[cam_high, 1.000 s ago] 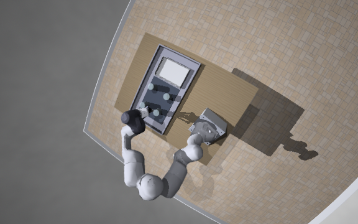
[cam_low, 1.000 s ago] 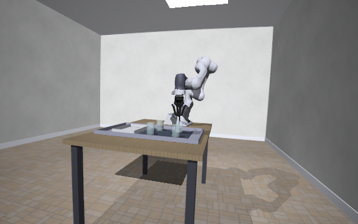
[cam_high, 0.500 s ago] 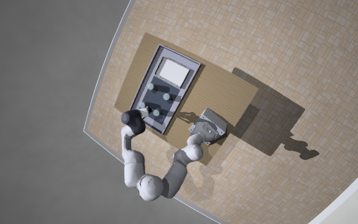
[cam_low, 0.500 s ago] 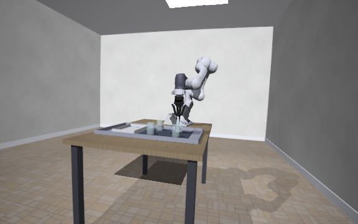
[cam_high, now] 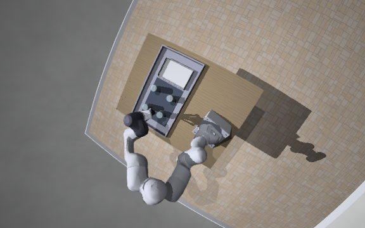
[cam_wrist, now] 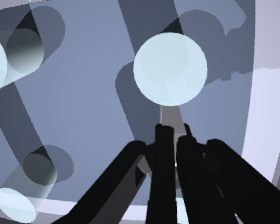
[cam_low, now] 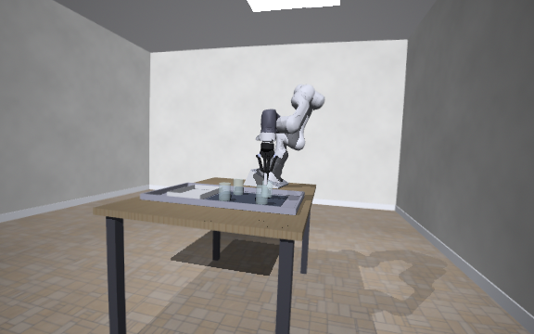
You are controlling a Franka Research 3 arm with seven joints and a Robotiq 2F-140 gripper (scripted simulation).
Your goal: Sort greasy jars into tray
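The dark drying mat is 110 mm below my hand, 90 mm to the right of it and 40 mm ahead of it. Round my hand: white tray 410 mm to the right, 110 mm below, 70 mm ahead.
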